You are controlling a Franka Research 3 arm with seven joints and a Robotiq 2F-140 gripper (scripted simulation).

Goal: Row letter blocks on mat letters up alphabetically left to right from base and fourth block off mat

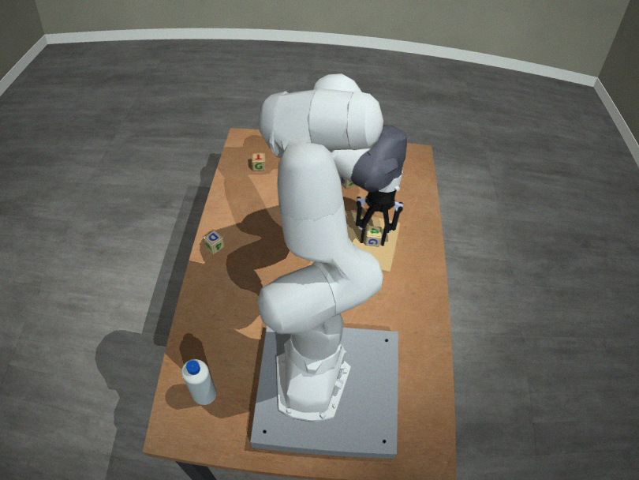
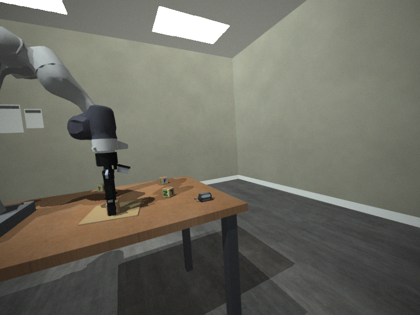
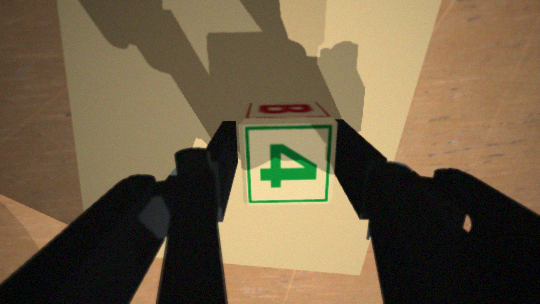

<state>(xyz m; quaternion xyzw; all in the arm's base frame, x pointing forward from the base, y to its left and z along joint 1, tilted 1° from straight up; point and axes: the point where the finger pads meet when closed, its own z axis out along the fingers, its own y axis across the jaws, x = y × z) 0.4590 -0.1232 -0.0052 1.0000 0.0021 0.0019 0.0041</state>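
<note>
Right now my hand is 10 mm above the block. The rest, counted from my hand: tan mat 30 mm to the left, 30 mm below; then small dark object 370 mm ahead, 70 mm to the right, 20 mm below.
</note>
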